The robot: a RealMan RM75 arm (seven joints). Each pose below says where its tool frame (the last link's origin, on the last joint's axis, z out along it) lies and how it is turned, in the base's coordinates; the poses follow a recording.
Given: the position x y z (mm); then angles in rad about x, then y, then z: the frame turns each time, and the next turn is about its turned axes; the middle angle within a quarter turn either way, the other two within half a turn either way.
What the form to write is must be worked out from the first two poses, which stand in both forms.
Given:
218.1 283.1 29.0 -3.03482 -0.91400 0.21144
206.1 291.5 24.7 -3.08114 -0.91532 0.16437
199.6 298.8 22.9 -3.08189 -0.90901 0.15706
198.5 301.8 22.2 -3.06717 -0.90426 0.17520
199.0 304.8 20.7 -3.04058 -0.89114 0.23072
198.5 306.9 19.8 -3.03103 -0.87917 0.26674
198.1 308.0 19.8 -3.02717 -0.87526 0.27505
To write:
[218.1 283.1 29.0], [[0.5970 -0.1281 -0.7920], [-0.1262 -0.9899 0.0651], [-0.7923 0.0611 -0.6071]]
[206.1 291.5 24.7], [[0.6013 -0.0997 -0.7928], [-0.1161 -0.9926 0.0368], [-0.7905 0.0699 -0.6084]]
[199.6 298.8 22.9], [[0.6070 -0.0961 -0.7889], [-0.1096 -0.9933 0.0367], [-0.7871 0.0642 -0.6134]]
[198.5 301.8 22.2], [[0.6088 -0.1078 -0.7860], [-0.1163 -0.9922 0.0460], [-0.7848 0.0634 -0.6166]]
[199.0 304.8 20.7], [[0.6119 -0.1437 -0.7778], [-0.1512 -0.9865 0.0634], [-0.7764 0.0788 -0.6253]]
[198.5 306.9 19.8], [[0.6152 -0.1681 -0.7702], [-0.1800 -0.9811 0.0704], [-0.7675 0.0953 -0.6339]]
[198.1 308.0 19.8], [[0.6167 -0.1740 -0.7677], [-0.1855 -0.9799 0.0732], [-0.7650 0.0973 -0.6366]]

